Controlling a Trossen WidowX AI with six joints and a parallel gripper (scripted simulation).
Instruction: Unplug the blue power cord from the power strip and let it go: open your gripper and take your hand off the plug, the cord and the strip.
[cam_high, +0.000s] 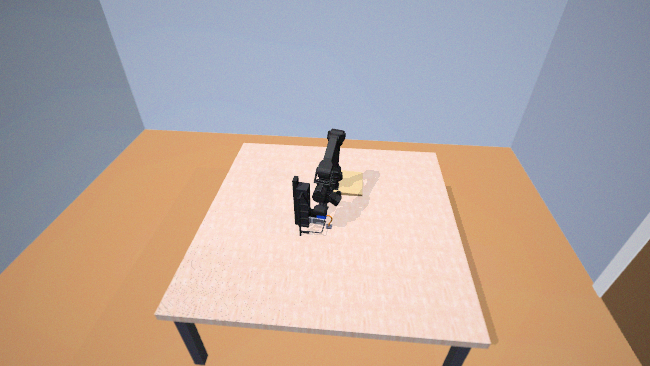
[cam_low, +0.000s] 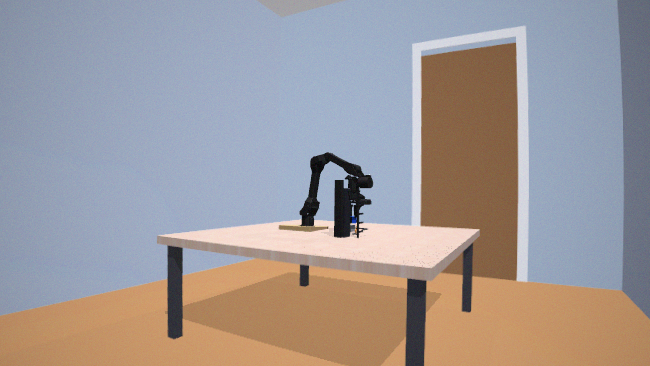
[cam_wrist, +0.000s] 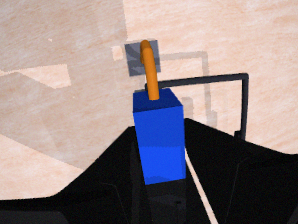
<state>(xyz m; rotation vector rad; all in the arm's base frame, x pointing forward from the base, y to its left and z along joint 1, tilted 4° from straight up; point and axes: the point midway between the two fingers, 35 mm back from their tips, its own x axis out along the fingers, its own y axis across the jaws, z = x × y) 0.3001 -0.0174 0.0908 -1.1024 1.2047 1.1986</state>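
Now: gripper tip 3 cm to the left of the blue plug.
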